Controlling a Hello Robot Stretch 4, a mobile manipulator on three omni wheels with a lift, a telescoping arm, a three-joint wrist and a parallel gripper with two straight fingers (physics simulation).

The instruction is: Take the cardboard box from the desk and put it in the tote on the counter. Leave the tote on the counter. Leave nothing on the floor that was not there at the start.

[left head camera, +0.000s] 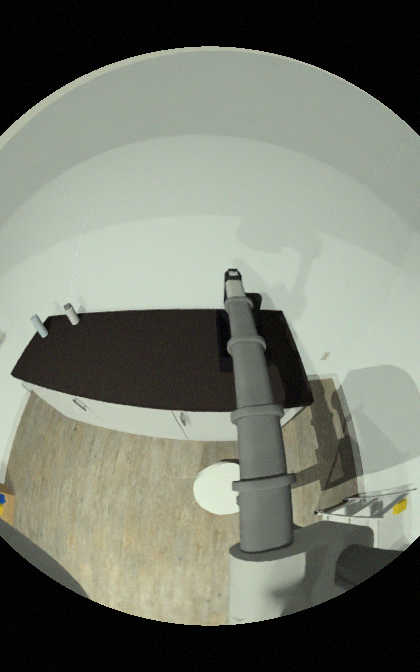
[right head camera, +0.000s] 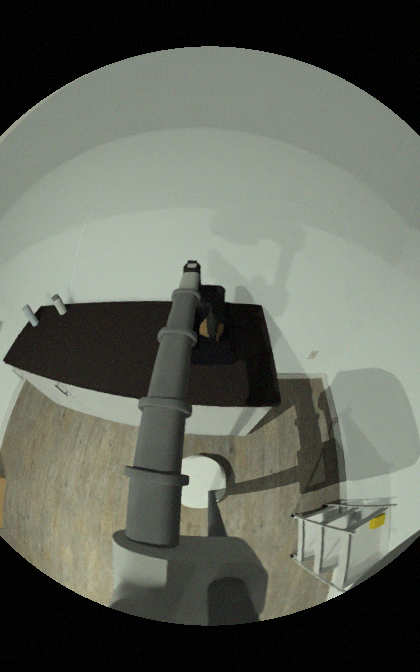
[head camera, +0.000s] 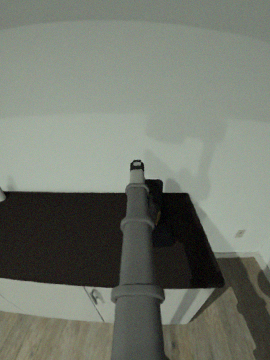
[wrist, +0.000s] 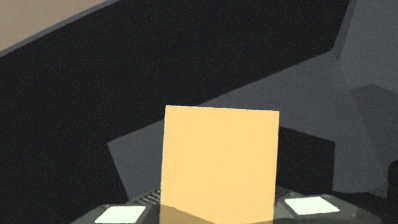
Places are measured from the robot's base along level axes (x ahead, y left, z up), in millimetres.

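Pixels of known places: gripper, fingertip midpoint: (head camera: pixel 153 219) (wrist: pixel 212 197).
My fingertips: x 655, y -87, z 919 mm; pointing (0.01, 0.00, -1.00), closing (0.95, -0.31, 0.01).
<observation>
Ahead of a thing's pixels: the offset from my fingertips to its top centre. Level surfaces: height alone.
The cardboard box {7 mm ahead, 18 mm left, 51 mm up} (wrist: pixel 220 155) (right head camera: pixel 204 329) is a plain tan block. My gripper (wrist: pixel 212 197) (right head camera: pixel 212 327) is shut on it, with a fingertip at each side in the wrist view. The dark tote {9 mm ahead, 31 mm left, 64 mm up} (wrist: pixel 300 90) (right head camera: pixel 215 356) (left head camera: pixel 224 350) (head camera: pixel 165 238) stands on the dark-topped counter {36 mm down} (wrist: pixel 30 20) (right head camera: pixel 110 340) (left head camera: pixel 140 355) (head camera: pixel 60 235), near its right end. The box is over the tote's inside, and a dark shadow falls on the tote's floor beside it. Whether the box is below the rim or touching the floor is hidden. The arm covers part of the tote in the head views.
Two small cylinders (left head camera: pixel 39 326) (left head camera: pixel 71 314) stand at the counter's far left. A round white stool or table (left head camera: pixel 217 488) (right head camera: pixel 204 480) is on the floor before the counter, partly under the arm. A white rack (right head camera: pixel 320 542) with a yellow block (right head camera: pixel 377 521) stands at the right. A wall is behind the counter.
</observation>
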